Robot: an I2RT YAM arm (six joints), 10 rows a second.
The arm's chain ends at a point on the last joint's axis. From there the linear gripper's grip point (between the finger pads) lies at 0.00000 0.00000 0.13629 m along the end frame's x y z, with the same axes.
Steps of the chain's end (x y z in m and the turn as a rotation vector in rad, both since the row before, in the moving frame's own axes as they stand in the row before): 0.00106 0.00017 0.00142 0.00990 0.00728 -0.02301; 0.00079 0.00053 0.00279 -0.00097 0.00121 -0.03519; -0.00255 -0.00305 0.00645 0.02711 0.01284 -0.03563; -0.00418 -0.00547 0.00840 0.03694 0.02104 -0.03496; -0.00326 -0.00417 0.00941 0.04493 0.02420 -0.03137; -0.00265 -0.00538 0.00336 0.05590 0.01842 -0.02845; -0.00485 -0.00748 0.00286 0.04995 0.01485 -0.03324; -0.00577 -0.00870 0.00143 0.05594 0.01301 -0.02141; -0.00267 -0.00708 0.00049 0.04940 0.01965 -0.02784; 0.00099 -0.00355 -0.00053 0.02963 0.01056 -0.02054
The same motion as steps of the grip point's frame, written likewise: 0.00204 -0.00119 0.00141 0.00990 0.00728 -0.02301; 0.00096 0.00066 0.00279 -0.00097 0.00121 -0.03519; -0.00087 -0.00677 0.00639 0.02711 0.01284 -0.03563; -0.00140 -0.01055 0.00828 0.03694 0.02104 -0.03496; -0.00006 -0.01034 0.00923 0.04493 0.02420 -0.03137; -0.00025 -0.01303 0.00312 0.05590 0.01842 -0.02845; -0.00294 -0.01432 0.00268 0.04995 0.01485 -0.03324; -0.00408 -0.01634 0.00121 0.05594 0.01301 -0.02141; -0.00009 -0.01385 0.00030 0.04940 0.01965 -0.02784; 0.00239 -0.00760 -0.00060 0.02963 0.01056 -0.02054
